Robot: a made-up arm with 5 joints. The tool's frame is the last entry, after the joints.
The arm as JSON. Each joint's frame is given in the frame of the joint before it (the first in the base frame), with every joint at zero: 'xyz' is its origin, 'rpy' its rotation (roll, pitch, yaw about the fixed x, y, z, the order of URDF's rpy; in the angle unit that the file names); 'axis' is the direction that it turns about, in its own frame. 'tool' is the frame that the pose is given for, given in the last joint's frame.
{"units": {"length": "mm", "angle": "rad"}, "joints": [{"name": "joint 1", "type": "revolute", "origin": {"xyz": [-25.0, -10.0, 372.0], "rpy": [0.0, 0.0, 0.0]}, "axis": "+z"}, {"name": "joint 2", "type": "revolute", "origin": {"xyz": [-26.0, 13.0, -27.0], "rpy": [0.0, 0.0, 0.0]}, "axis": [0.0, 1.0, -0.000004]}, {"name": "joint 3", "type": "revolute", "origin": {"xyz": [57.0, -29.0, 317.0], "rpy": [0.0, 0.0, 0.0]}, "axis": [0.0, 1.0, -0.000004]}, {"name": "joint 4", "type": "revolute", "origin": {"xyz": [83.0, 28.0, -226.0], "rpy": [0.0, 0.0, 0.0]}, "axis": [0.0, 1.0, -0.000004]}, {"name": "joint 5", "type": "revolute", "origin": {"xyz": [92.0, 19.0, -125.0], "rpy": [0.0, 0.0, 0.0]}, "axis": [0.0, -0.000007, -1.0]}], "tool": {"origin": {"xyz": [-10.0, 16.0, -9.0], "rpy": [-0.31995, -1.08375, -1.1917]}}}
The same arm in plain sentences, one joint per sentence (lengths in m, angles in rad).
The arm has five revolute joints in a row. What follows holds with every joint at zero, and every direction is one of the base frame's. The first joint is mounted 0.0250 m along -x and 0.0100 m along -y and 0.3720 m along +z from the base frame's origin and rotates about +z. The second joint is mounted 0.0260 m along -x and 0.0130 m along +y and 0.0270 m along -z from the first joint and rotates about +y. The third joint is mounted 0.0570 m along +x and 0.0290 m along -y and 0.3170 m along +z from the second joint and rotates about +y. The fourth joint is mounted 0.0830 m along +x and 0.0280 m along +y and 0.2260 m along -z from the third joint and rotates about +y. The fifth joint is mounted 0.0920 m along +x and 0.0190 m along +y and 0.1250 m along -z from the fourth joint and rotates about -z. The tool frame, which is the frame that the pose is given for, is mounted 0.0100 m along -x and 0.0160 m along +y and 0.0090 m along -z from the fifth joint; its axes are the base frame's turned by roll -0.3200, pitch -1.0838 and yaw -1.1917 rad (as in URDF: about the fixed x, then y, then z).
